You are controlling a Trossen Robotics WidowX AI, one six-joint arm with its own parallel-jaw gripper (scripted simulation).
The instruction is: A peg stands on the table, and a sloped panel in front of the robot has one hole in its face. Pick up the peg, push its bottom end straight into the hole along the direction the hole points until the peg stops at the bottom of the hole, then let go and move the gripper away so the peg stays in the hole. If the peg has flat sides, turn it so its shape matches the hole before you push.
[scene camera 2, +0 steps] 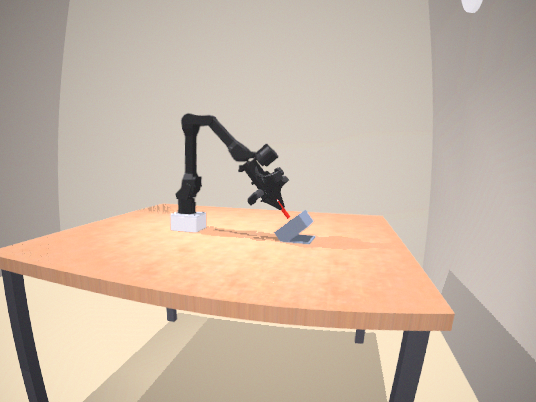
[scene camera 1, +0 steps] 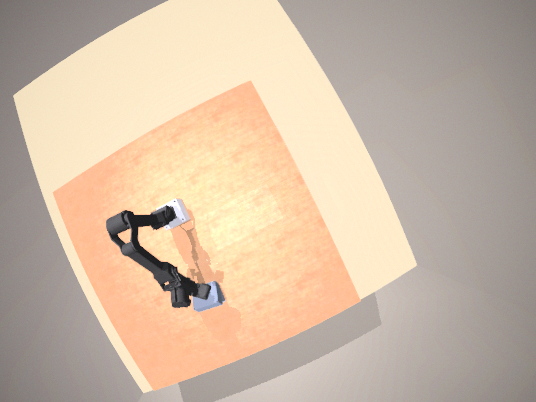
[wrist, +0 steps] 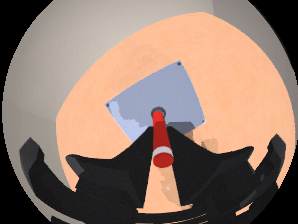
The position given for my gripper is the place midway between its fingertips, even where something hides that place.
My gripper [scene camera 2: 282,208] holds a red peg [wrist: 162,157]. Also in view: a sloped panel [wrist: 170,88].
My gripper shows as well in the wrist view [wrist: 159,130]. Scene camera 1 misses the red peg, which is hidden by my gripper.
